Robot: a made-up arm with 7 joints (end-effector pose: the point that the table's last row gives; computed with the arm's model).
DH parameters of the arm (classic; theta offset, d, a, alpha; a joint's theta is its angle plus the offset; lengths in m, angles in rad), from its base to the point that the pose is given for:
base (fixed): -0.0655 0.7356 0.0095 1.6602
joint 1: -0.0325 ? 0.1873 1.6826
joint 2: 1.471 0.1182 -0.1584 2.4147
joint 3: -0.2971 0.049 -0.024 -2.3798
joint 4: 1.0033 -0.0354 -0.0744 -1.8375
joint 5: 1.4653 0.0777 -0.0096 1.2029
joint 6: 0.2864 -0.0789 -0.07 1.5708
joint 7: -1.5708 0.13 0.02 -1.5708
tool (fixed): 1.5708 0.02 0 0
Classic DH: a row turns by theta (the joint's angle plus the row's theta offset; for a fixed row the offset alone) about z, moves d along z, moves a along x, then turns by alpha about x.
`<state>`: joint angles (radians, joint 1 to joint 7).
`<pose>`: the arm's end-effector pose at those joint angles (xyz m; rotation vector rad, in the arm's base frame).
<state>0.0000 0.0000 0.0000 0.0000 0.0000 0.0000 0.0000</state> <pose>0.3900 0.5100 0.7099 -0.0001 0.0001 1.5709</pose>
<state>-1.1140 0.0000 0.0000 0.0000 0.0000 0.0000 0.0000</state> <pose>0.1328 0.5510 0.4412 0.9304 0.8160 1.4893</pose>
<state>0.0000 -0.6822 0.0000 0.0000 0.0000 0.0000 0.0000</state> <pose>0.2555 0.5822 0.7274 -0.1075 -0.1299 2.2359</pose>
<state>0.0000 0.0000 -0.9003 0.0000 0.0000 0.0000 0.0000</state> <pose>0.3561 0.4241 0.7266 -0.3560 0.5204 0.8693</pose>
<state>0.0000 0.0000 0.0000 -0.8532 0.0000 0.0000 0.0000</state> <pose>0.3647 0.6257 0.7099 -0.0001 0.0001 2.4241</pose>
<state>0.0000 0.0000 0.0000 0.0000 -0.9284 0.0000 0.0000</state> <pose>0.3897 0.4980 0.7504 -0.3753 -0.8794 1.2153</pose>
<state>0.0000 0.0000 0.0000 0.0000 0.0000 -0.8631 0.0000</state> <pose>0.3900 0.5935 0.6286 0.6740 -0.6739 1.4637</pose>
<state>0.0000 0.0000 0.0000 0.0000 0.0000 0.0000 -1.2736</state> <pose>0.3950 0.5100 0.6766 0.9874 0.9876 1.3353</pose>
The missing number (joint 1, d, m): -0.3583
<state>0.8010 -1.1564 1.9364 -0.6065 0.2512 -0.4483 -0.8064</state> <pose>-0.0281 0.3866 0.7073 0.3677 -0.8504 -1.0860</pose>
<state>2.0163 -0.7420 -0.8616 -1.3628 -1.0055 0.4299 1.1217</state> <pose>0.0419 0.5860 0.9382 1.9338 0.8353 -0.3388</pose>
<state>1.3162 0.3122 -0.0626 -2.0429 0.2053 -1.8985 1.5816</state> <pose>0.1967 0.5479 0.8113 0.2261 -1.6234 1.8542</pose>
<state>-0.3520 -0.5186 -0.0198 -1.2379 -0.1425 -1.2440 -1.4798</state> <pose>-0.0639 0.6727 0.6422 -1.0462 -1.0698 -1.2957</pose>
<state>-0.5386 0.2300 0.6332 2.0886 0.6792 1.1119 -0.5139</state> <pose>0.1868 0.3325 0.6065 1.5550 1.7830 -0.0870</pose>
